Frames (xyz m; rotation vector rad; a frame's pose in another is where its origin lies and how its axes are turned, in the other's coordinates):
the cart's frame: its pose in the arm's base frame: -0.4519 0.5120 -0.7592 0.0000 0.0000 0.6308
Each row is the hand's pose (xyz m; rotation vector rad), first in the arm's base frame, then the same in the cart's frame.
Working: the arm's base frame: its pose in the cart's frame: 0.0630 -0.6800 0.7592 0.0000 0.0000 -0.6308

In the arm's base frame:
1: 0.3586 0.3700 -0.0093 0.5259 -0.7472 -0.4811
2: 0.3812 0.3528 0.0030 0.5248 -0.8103 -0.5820
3: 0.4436 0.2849 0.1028 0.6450 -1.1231 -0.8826
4: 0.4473 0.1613 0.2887 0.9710 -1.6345 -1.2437
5: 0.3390 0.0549 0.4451 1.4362 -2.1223 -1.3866
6: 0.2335 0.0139 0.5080 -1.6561 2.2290 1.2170
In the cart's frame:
1: 0.5708 -0.5927 0.7499 0.2796 -0.9107 -1.0652
2: 0.5789 -0.6199 0.7622 0.2595 -0.9783 -1.1601
3: 0.5892 -0.7116 0.8620 0.2823 -1.3515 -1.4145
4: 0.5193 -0.8135 1.0479 0.4531 -2.0199 -1.6439
5: 0.3691 -0.8356 1.2043 -0.7393 2.5757 1.4866
6: 0.2597 -0.8065 1.2672 -0.8233 2.4549 1.0306

